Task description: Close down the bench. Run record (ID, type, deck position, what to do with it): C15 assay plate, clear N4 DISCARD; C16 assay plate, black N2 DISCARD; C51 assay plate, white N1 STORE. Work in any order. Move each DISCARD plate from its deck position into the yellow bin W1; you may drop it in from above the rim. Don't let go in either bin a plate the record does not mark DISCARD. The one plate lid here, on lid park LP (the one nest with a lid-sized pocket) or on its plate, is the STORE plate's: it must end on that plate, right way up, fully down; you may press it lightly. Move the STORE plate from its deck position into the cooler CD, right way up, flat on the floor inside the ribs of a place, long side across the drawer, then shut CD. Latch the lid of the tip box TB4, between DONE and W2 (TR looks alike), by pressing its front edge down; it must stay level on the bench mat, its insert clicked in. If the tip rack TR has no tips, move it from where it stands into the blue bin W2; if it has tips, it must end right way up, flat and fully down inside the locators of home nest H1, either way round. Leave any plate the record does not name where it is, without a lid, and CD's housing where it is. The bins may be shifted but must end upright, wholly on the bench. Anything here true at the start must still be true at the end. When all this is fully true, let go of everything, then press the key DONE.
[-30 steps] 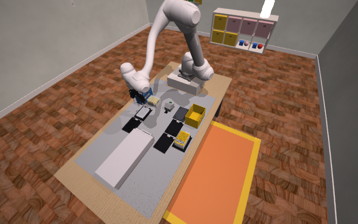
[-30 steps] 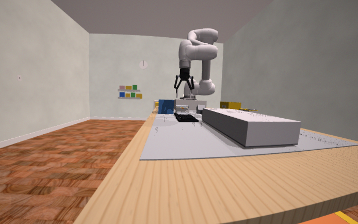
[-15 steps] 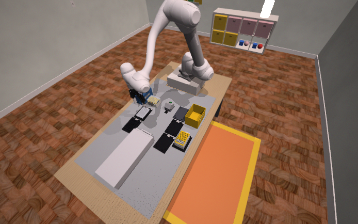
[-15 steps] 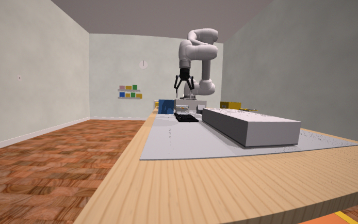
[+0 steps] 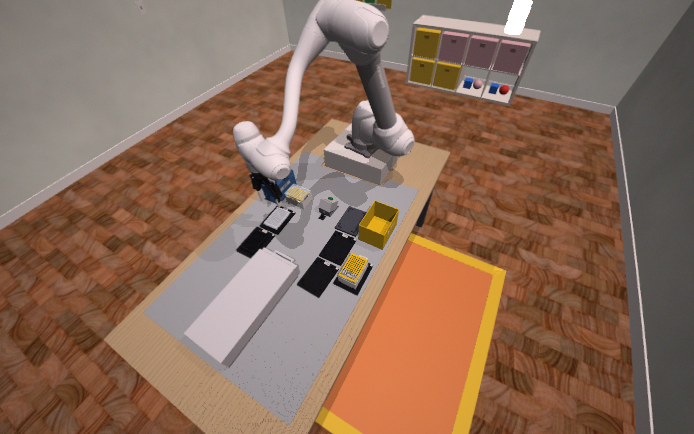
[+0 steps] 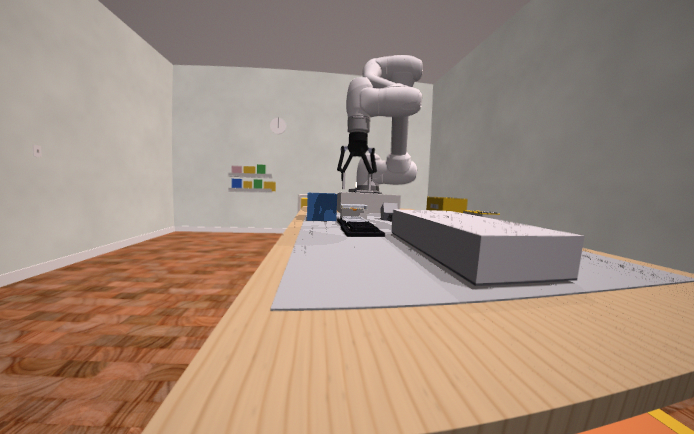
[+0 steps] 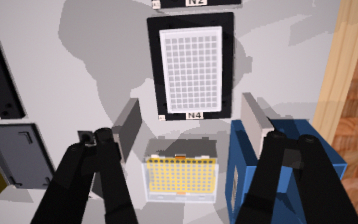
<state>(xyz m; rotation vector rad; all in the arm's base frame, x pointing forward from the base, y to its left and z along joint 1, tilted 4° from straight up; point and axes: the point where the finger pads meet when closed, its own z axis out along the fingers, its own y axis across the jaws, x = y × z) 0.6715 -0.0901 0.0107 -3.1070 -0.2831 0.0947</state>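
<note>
My hand is 15 cm above the pale plate. Round my hand: black nest N4 (16 cm below); then tip box TB4 (17 cm behind, 1 cm to the right, 12 cm below); then black assay plate (17 cm ahead, 2 cm to the left, 15 cm below).
</note>
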